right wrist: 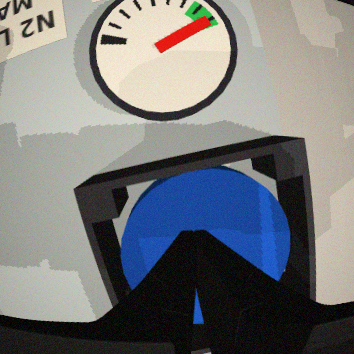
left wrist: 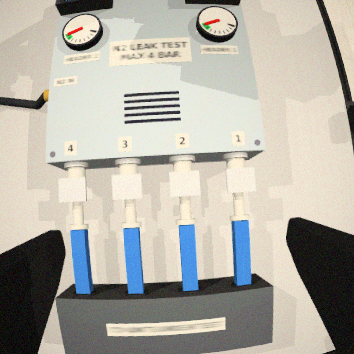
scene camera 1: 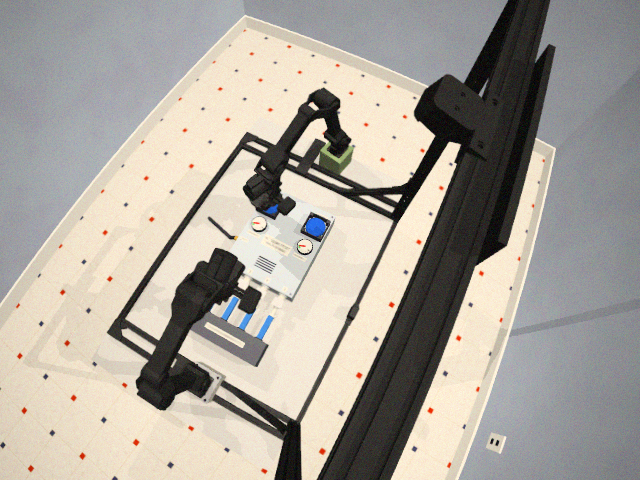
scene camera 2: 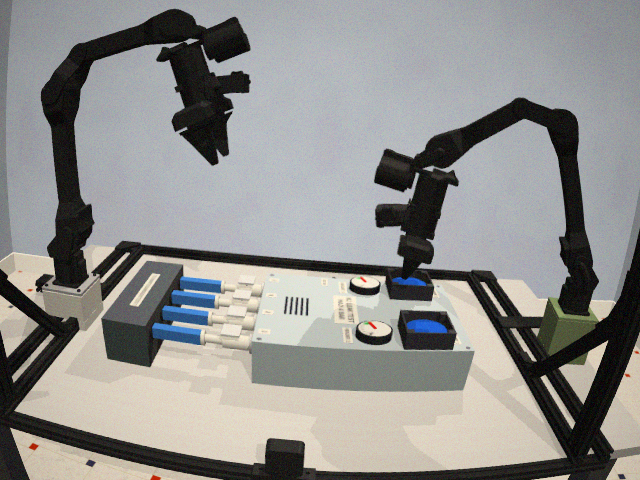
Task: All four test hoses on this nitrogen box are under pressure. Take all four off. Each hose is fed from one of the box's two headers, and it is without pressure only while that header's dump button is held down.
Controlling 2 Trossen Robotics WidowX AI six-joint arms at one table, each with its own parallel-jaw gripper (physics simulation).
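Frame: origin at the left arm's base, x right, y ahead, z up, level; millimetres.
Seen in the pictures: left gripper, fingertip midpoint: (left wrist: pixel 176 238) (scene camera 2: pixel 221 160); right gripper, fingertip midpoint: (right wrist: pixel 192 241) (scene camera 2: pixel 404 278); left arm's base, origin of the base link: (scene camera 1: pixel 201 382) (scene camera 2: pixel 70 280); right arm's base, origin of the base link: (scene camera 1: pixel 337 149) (scene camera 2: pixel 573 308).
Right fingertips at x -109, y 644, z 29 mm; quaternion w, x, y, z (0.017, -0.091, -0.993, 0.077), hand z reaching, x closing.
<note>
Offsets run from my right fingertips to a thing's top centre. "pt": to the spot under its first point.
The pale nitrogen box (scene camera 1: pixel 289 276) (scene camera 2: pixel 361 369) (left wrist: pixel 215 125) has hoses 4 @[pt dz -44, dx -6, dy -384 mm] (left wrist: pixel 81 260), 3 (left wrist: pixel 133 260), 2 (left wrist: pixel 188 257) and 1 @[pt dz -44, dx +200, dy -383 mm] (left wrist: pixel 242 252) on its numbered ports. Each has a white connector and a blue sleeve. The header 2 gauge @[pt dz -14, dx +13, dy -75 mm] (scene camera 2: pixel 364 285) (left wrist: pixel 82 32) (right wrist: pixel 150 85) and header 1 gauge @[pt dz -14, dx +197, dy -72 mm] (scene camera 2: pixel 373 331) (left wrist: pixel 216 23) both point at green. My right gripper (scene camera 2: pixel 407 275) (right wrist: pixel 192 241) is shut and empty, its tips just over the header 2 button @[dz -12, dx -5, dy +13 mm] (scene camera 2: pixel 419 282) (right wrist: pixel 205 200). The header 1 button @[dz -12, dx +185, dy +16 mm] (scene camera 1: pixel 315 226) (scene camera 2: pixel 426 326) stands untouched. My left gripper (scene camera 2: pixel 219 158) (left wrist: pixel 176 238) is open and empty, high above the hoses.
A dark block (scene camera 1: pixel 253 351) (scene camera 2: pixel 129 330) (left wrist: pixel 165 310) holds the far ends of the blue sleeves. Raised black frames surround both buttons. A black supply line @[pt dz -95, dx -150, dy -131 mm] (scene camera 1: pixel 221 227) (left wrist: pixel 20 102) enters the box's side. Black rails (scene camera 2: pixel 180 454) border the table, and a thick black beam crosses scene camera 1.
</note>
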